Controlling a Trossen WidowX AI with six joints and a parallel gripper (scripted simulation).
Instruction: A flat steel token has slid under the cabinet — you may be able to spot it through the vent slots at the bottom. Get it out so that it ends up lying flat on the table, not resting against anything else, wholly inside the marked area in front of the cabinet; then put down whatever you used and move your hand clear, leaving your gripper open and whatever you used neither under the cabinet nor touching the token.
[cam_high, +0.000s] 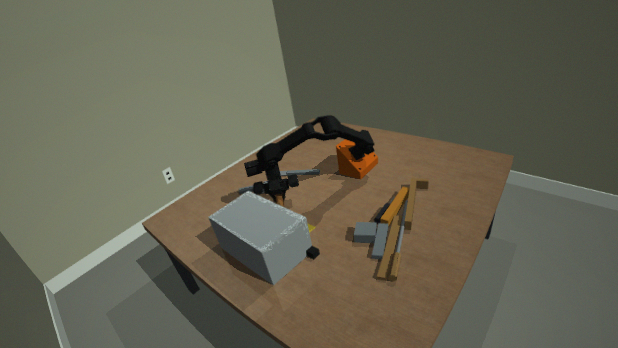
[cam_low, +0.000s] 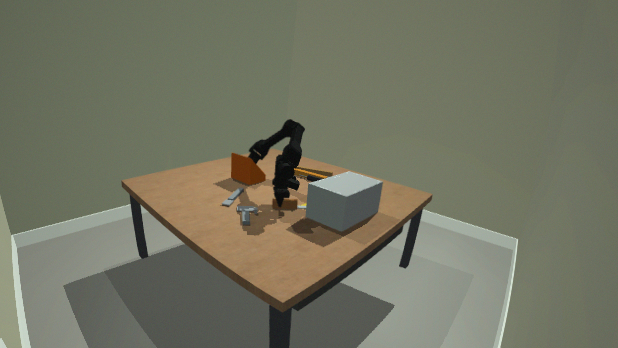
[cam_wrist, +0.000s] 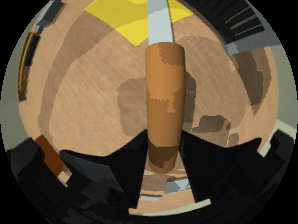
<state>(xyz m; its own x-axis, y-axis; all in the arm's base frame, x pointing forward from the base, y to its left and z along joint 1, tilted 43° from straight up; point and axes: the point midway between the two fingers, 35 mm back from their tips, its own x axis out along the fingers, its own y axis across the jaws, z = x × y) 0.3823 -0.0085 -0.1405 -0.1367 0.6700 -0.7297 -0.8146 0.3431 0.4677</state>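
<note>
My gripper tip is 170 mm to the left of the grey t-piece and 20 mm past it. From my gripper tip the other things lie so: grey block (420 mm to the left, 50 mm behind, 10 mm above); then wooden stick (530 mm to the left, 60 mm behind); then orange bar (420 mm to the left, 240 mm behind, 10 mm above).
</note>
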